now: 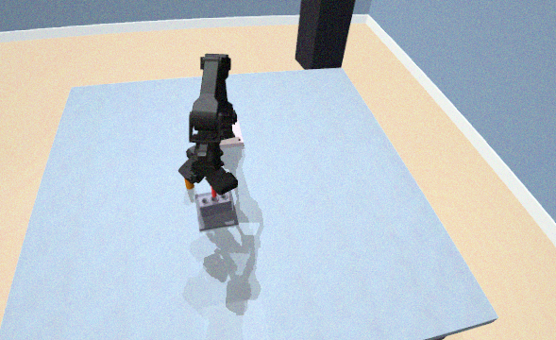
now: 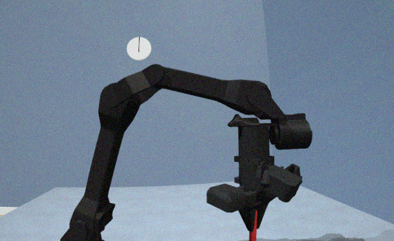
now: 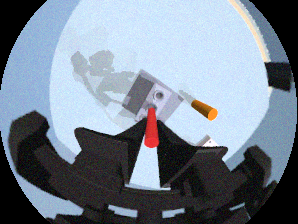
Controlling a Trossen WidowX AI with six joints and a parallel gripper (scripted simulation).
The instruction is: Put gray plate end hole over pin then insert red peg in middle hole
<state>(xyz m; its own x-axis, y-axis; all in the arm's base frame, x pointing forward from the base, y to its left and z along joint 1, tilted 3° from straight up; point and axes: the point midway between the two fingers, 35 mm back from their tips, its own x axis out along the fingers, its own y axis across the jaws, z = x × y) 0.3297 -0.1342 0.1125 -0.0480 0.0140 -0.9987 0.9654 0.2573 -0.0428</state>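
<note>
The plate is 70 mm below my gripper tip. The rest, counted from my gripper tip: gray square base: 110 mm below, 20 mm to the left.
</note>
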